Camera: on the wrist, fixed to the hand. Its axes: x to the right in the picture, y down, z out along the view.
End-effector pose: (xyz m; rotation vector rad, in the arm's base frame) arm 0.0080 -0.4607 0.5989 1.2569 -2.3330 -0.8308
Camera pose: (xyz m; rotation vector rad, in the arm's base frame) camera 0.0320 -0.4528 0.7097 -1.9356 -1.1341 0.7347
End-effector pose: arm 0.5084 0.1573 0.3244 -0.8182 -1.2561 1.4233
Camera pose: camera 0.5864 0.1723 0.2431 1.3913 -1.0630 -1.2150
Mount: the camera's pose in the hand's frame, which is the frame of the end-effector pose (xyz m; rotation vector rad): -0.0154 0.0600 -0.0953 0.1921 0.4328 3.0777
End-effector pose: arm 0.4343 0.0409 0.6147 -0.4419 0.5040 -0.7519
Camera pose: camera 0.4016 0.0725 0.5105 0.8812 0.8093 2.1167
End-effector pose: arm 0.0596 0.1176 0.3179 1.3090 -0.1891 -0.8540
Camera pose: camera 0.1301 0.2012 0.3490 0.0540 -1.3086 2.0043
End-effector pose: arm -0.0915 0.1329 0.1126 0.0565 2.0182 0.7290
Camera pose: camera -0.1744 0.1323 0.1904 -2.0317 -0.1851 -1.0805
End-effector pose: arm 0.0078 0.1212 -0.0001 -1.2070 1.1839 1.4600
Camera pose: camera -0.0341 0.0168 0.0160 -0.9450 -1.3472 -0.7953
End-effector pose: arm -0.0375 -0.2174 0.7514 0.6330 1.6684 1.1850
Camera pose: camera -0.1243 -0.2460 0.8190 -1.4963 0.3507 -1.1065
